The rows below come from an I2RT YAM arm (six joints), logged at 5 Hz.
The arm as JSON. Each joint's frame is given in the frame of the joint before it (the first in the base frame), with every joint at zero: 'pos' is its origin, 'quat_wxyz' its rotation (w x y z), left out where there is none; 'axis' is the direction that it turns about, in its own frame. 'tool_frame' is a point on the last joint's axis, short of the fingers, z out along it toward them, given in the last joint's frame.
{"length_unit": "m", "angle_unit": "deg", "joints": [
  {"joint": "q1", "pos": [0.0, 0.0, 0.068], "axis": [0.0, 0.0, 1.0]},
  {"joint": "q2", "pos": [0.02, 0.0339, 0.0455], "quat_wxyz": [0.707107, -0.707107, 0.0, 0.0], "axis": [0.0, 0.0, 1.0]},
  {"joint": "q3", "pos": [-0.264, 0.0, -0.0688], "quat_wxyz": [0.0, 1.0, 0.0, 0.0], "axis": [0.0, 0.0, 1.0]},
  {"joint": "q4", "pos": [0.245, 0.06, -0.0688], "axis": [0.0, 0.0, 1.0]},
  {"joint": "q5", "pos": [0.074, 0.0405, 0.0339], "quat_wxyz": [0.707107, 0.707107, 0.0, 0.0], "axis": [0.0, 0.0, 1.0]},
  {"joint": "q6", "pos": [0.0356, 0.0, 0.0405], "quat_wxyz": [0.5, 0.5, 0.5, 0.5], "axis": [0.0, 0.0, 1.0]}
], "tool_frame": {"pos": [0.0, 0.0, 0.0], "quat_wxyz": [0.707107, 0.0, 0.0, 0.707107]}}
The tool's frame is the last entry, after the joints.
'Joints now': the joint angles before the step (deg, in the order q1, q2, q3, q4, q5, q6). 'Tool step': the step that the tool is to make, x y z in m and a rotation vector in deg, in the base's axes. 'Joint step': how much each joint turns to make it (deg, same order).
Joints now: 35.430, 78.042, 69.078, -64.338, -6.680, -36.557
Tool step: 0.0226, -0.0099, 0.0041, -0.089, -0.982, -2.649
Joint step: -4.644, 2.730, 3.070, 0.189, 0.002, -2.100
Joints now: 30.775, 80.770, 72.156, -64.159, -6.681, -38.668
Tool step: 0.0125, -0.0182, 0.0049, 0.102, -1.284, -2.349
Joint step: -4.832, 0.182, 1.150, -0.091, -0.258, -2.542
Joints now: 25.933, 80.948, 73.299, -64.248, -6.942, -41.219
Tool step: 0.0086, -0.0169, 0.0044, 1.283, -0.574, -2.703
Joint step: -4.304, -0.091, 0.783, 0.005, -1.403, -1.229
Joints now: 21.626, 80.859, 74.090, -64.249, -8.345, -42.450
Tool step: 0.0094, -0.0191, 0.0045, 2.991, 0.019, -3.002
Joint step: -5.010, 0.270, 1.064, 0.000, -3.338, -0.968
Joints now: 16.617, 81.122, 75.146, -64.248, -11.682, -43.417
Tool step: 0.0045, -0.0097, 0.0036, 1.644, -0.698, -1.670
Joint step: -2.473, 0.005, 0.626, 0.429, -1.592, -0.274
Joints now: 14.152, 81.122, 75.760, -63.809, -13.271, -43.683
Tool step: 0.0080, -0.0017, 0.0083, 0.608, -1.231, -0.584
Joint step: -0.796, 1.312, 2.801, -0.170, -0.355, -0.091
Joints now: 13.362, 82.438, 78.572, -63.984, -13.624, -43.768
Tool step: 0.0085, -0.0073, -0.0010, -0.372, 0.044, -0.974
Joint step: -1.847, 1.488, 1.128, 0.009, 0.001, -0.969
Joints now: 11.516, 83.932, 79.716, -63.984, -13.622, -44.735
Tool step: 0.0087, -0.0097, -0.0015, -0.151, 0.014, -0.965
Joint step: -2.280, 1.482, 1.037, 0.091, -0.349, -1.315
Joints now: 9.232, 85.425, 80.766, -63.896, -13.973, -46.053
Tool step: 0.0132, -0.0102, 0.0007, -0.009, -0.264, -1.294
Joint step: -2.375, 2.456, 2.454, 0.005, -0.353, -1.055
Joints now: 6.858, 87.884, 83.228, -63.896, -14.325, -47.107
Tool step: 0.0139, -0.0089, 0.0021, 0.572, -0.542, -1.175
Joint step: -2.017, 2.631, 2.977, 0.095, -0.788, -0.612
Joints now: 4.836, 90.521, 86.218, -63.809, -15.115, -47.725
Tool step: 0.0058, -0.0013, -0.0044, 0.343, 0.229, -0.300
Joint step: -0.361, 1.147, 0.175, 0.793, -0.357, 0.080
